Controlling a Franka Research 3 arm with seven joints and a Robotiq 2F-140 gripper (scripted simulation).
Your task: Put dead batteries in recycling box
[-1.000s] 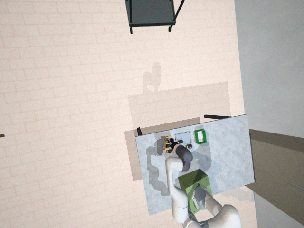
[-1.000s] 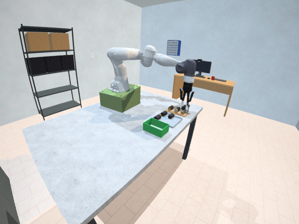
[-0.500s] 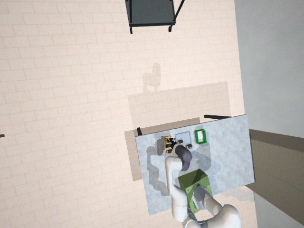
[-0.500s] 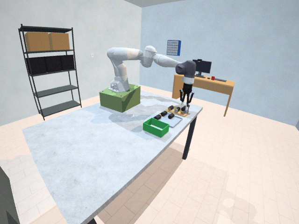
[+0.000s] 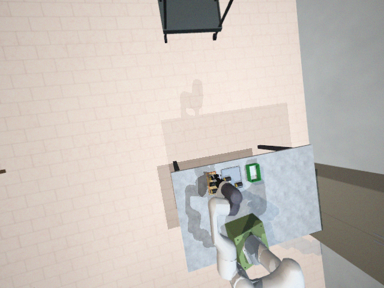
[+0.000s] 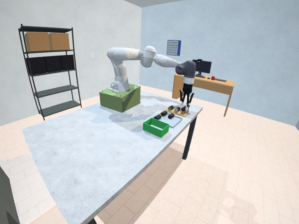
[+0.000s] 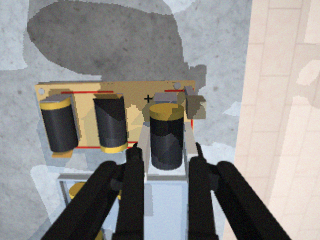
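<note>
Now: the post 30 mm ahead of my hand, 40 mm to the left of it and 40 mm below it. From my hand the other things lie so: grey tray (90 mm behind, 170 mm to the right, 80 mm below); green recycling box (90 mm behind, 380 mm to the right, 70 mm below).
</note>
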